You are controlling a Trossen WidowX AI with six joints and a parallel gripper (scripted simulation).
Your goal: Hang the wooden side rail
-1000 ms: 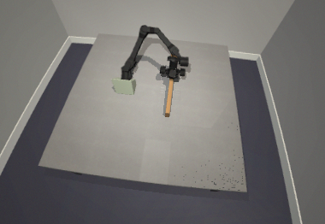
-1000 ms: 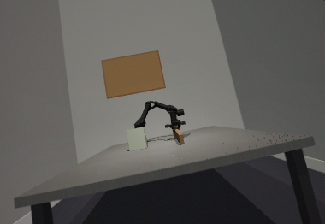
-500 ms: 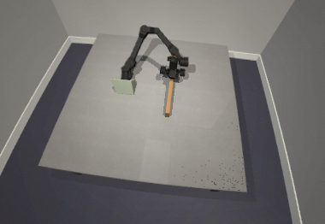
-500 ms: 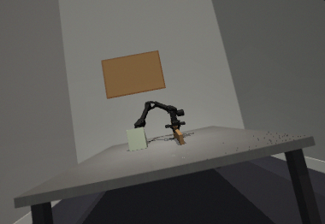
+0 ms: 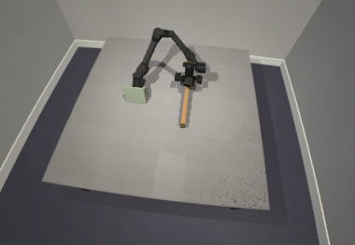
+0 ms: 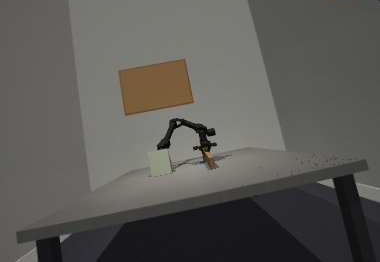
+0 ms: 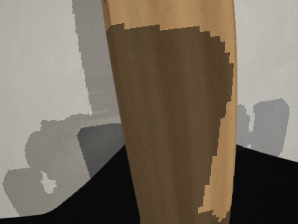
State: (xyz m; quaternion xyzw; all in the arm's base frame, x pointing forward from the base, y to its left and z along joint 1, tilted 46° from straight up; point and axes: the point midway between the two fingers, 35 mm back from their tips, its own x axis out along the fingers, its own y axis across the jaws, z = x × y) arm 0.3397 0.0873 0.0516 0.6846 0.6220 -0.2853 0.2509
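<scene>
My gripper tip is now 100 mm to the right of the wooden headboard post, 50 mm below it and 10 mm short of it.
</scene>
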